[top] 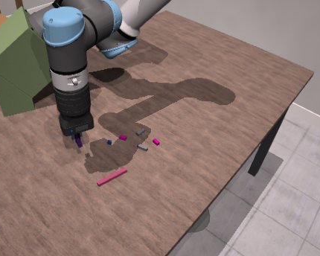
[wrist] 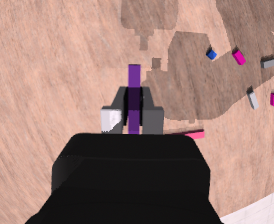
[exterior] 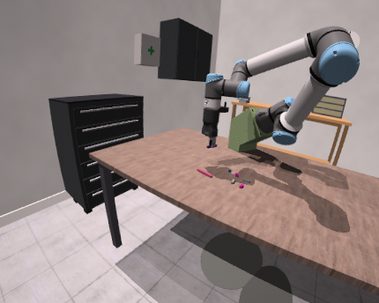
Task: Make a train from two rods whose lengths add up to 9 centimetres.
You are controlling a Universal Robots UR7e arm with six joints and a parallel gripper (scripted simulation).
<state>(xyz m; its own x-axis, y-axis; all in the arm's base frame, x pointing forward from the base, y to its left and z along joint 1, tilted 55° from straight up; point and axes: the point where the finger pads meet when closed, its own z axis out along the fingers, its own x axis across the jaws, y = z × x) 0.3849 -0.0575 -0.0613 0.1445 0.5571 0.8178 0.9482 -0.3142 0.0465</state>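
Right now the blue rod is 110 mm to the left of my hand, 110 mm below it and 20 mm behind it. From my hand the other things lie so: purple rod 10 mm below; pink rod 110 mm below, 90 mm ahead, 50 mm to the left.
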